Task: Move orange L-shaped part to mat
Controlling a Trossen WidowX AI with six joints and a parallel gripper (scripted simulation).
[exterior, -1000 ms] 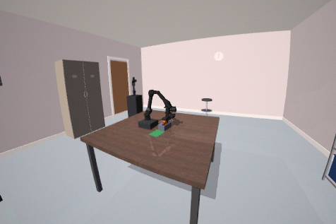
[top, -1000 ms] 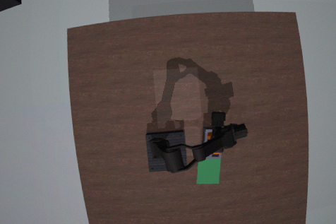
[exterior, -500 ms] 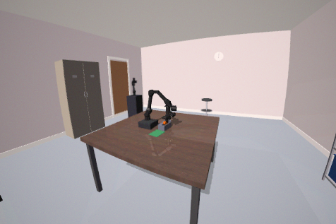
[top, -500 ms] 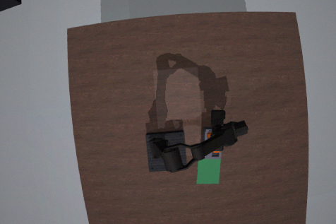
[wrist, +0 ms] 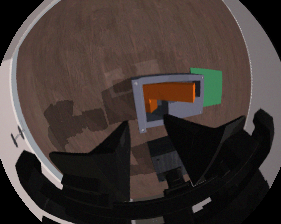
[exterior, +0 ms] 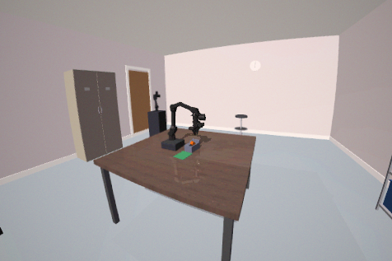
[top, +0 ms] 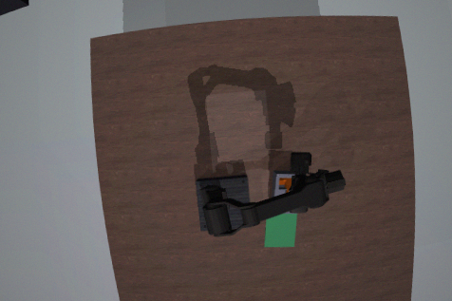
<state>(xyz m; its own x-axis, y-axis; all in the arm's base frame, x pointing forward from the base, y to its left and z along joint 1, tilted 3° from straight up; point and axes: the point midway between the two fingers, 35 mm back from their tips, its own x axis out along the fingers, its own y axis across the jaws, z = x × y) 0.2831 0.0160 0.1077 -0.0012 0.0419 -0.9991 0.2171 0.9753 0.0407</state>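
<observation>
My gripper tip is 2 cm past the orange L-shaped part, 4 cm to the left of it and 10 cm above it. The rest, counted from my gripper tip: green mat 5 cm behind, 22 cm to the right, 16 cm below.
</observation>
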